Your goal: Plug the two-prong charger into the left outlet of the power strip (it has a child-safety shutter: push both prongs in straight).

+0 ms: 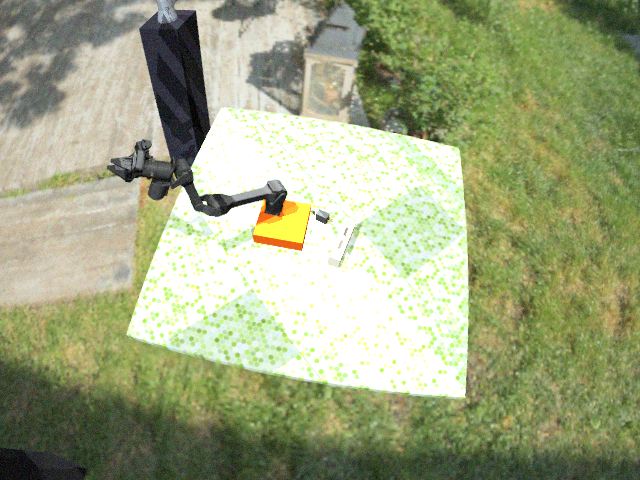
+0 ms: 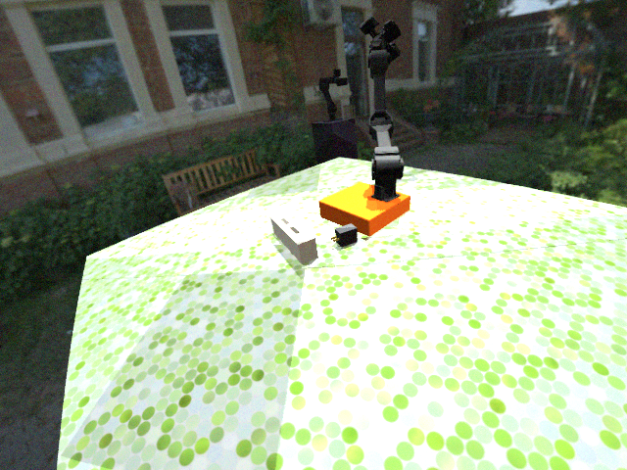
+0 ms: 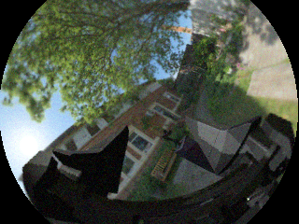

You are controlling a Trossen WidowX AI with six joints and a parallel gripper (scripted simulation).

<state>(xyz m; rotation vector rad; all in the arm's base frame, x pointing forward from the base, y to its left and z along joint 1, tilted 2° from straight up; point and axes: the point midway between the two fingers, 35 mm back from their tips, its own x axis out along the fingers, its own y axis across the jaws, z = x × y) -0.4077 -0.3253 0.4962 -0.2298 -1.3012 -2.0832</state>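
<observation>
The two-prong charger lies 650 mm ahead of my gripper tip, 340 mm to the left of it and 560 mm below it.
</observation>
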